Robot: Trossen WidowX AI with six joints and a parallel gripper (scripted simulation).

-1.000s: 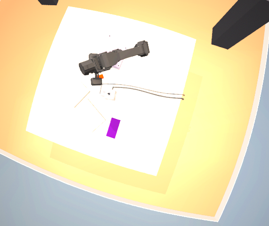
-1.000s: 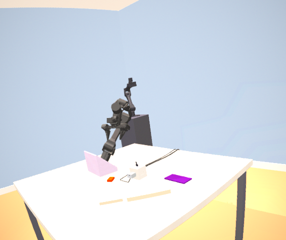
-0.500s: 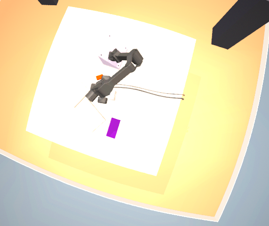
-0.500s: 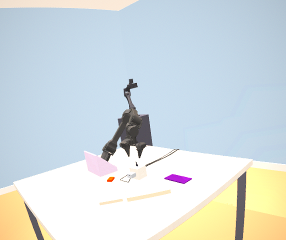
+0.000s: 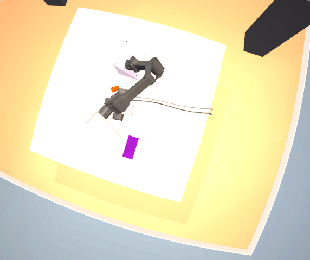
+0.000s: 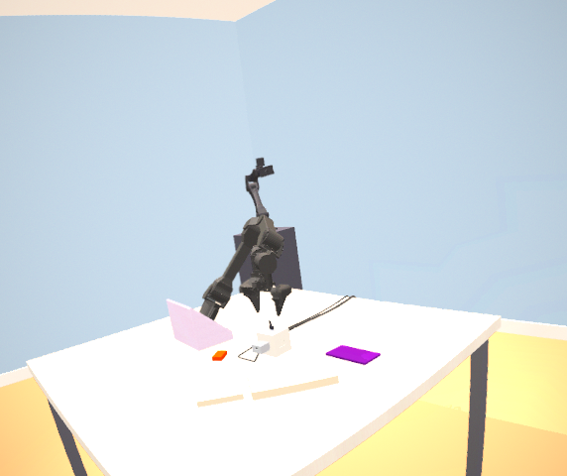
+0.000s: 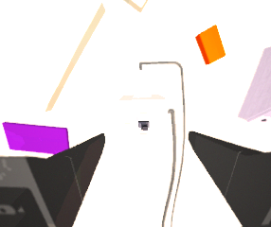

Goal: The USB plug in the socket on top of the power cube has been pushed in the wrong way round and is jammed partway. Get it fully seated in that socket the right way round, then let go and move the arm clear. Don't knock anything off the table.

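Right now my gripper tip is 4 cm above the dark USB plug. The rest, counted from my gripper tip: orange block 14 cm behind, 12 cm to the right, 13 cm below; purple card 27 cm ahead, 8 cm to the left, 13 cm below.
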